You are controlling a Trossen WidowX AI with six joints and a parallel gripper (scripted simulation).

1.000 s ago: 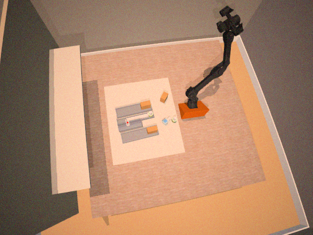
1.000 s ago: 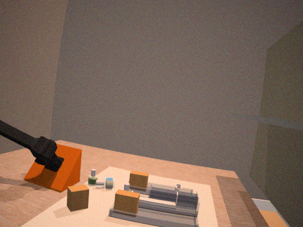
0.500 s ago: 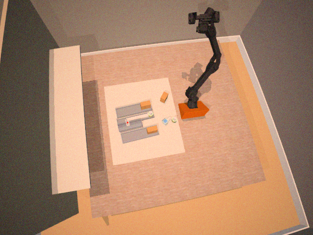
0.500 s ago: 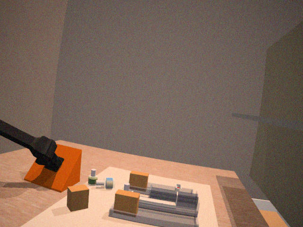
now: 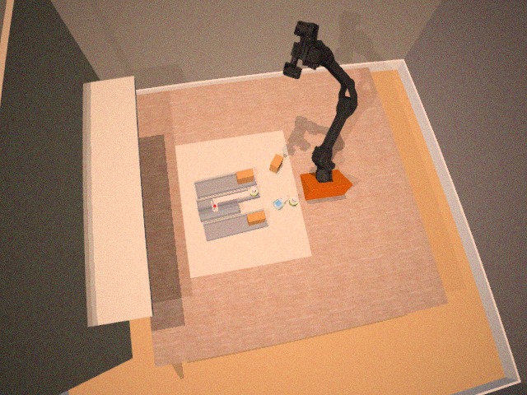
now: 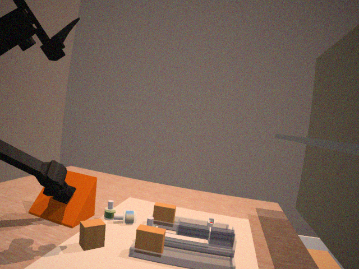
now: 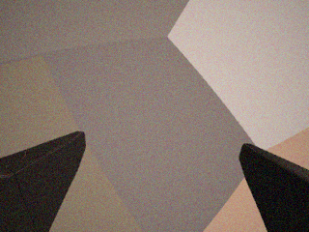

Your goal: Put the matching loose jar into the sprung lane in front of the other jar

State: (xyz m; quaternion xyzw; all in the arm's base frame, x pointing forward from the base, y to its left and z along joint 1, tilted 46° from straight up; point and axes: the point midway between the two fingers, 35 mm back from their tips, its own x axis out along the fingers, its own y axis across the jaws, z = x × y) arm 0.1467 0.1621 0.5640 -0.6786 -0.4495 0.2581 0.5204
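The pusher plate lies 550 mm below my gripper tip, 330 mm to the left of it and 240 mm ahead of it. Round my gripper tip: red mark 530 mm below, 350 mm to the left, 320 mm ahead; grey lane 580 mm below, 330 mm to the left, 280 mm ahead; long pale shelf 650 mm ahead, 330 mm to the left, 230 mm below.
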